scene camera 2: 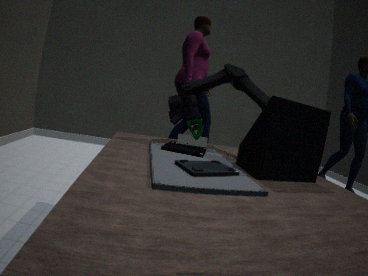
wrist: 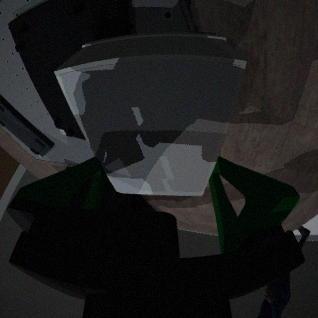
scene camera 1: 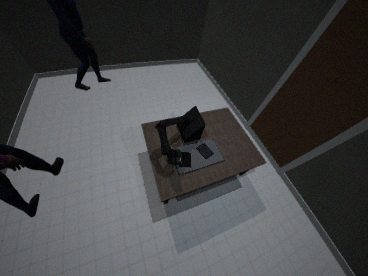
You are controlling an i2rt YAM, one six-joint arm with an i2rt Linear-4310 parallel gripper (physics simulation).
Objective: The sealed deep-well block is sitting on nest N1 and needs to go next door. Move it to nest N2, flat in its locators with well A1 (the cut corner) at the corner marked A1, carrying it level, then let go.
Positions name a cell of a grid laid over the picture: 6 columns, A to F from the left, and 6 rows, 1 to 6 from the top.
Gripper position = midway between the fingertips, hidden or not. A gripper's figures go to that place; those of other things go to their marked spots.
Scene:
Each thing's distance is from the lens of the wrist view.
gripper (wrist: C4): 0.13 m
pale grey block (wrist: C3): 0.08 m
perforated grey plate (wrist: B3): 0.32 m
The marked spots on the perforated grey plate and the pale grey block are 0.26 m apart.

